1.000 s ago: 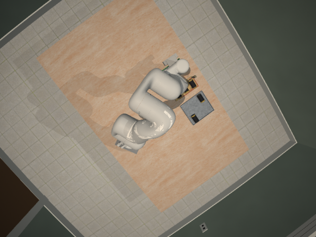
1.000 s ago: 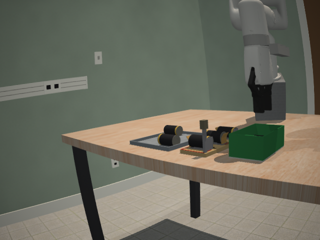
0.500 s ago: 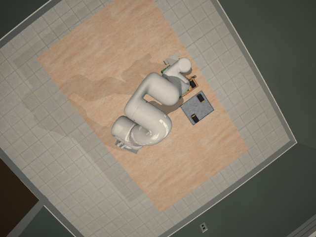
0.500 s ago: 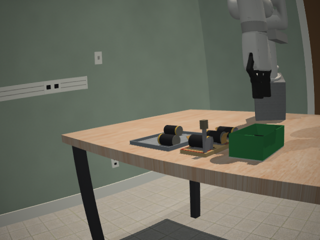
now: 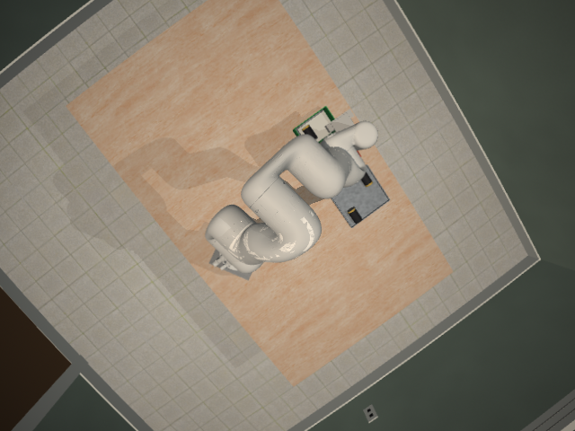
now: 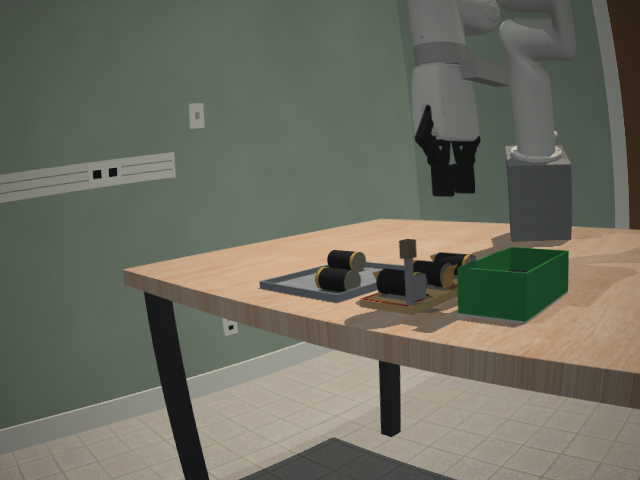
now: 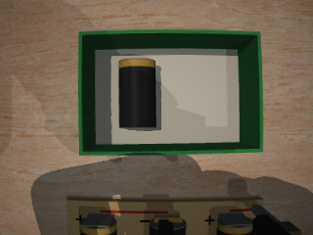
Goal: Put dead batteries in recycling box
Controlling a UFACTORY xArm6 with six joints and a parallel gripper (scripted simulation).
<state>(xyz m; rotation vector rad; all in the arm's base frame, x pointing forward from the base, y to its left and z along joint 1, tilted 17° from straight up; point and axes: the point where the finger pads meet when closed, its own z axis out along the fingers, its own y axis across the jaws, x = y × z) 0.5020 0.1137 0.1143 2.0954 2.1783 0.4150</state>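
My hand is 20 mm past the green recycling box, 90 mm to the right of it and 140 mm above it. Also, from my hand: grey tray (240 mm to the right, 160 mm below).
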